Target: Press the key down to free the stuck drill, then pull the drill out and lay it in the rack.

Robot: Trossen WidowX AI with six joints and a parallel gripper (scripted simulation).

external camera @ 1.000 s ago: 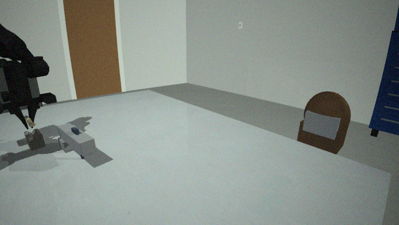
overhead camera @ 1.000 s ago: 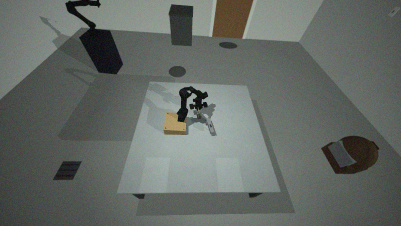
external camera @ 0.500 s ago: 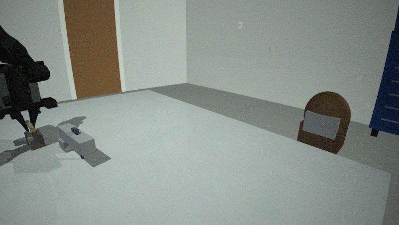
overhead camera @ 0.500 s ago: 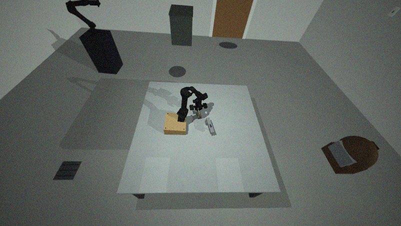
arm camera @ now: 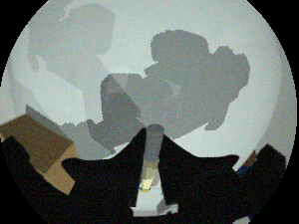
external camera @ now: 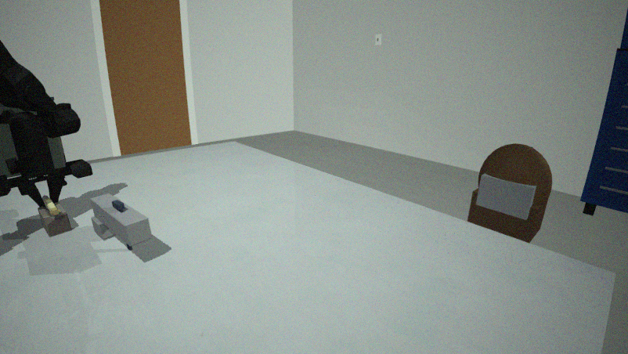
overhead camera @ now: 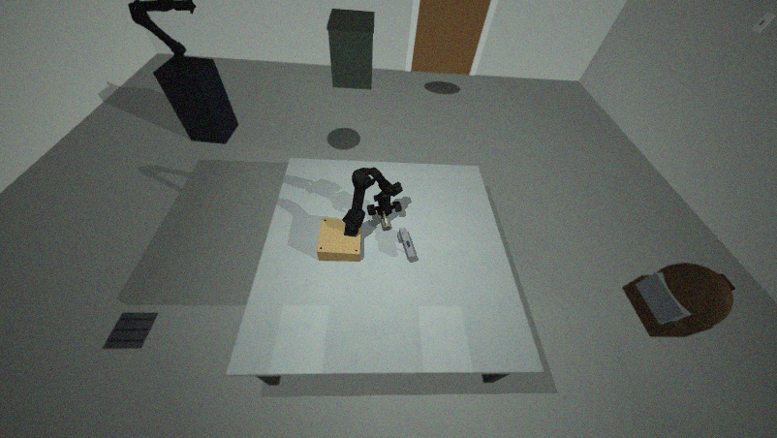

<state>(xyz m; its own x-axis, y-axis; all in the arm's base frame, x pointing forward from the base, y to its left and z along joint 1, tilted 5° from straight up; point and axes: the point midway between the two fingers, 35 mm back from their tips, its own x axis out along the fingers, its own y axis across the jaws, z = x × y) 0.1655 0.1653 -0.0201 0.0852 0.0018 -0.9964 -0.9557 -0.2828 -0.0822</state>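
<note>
My gripper tip is 4 cm to the left of the drill, 3 cm below it and 1 cm short of it. From my gripper tip the other things lie so: rack: 5 cm to the right, 1 cm ahead, 1 cm above; grey housing: 19 cm to the right, 13 cm ahead, 3 cm above; small blue key: 21 cm to the right, 14 cm ahead, 4 cm above.
</note>
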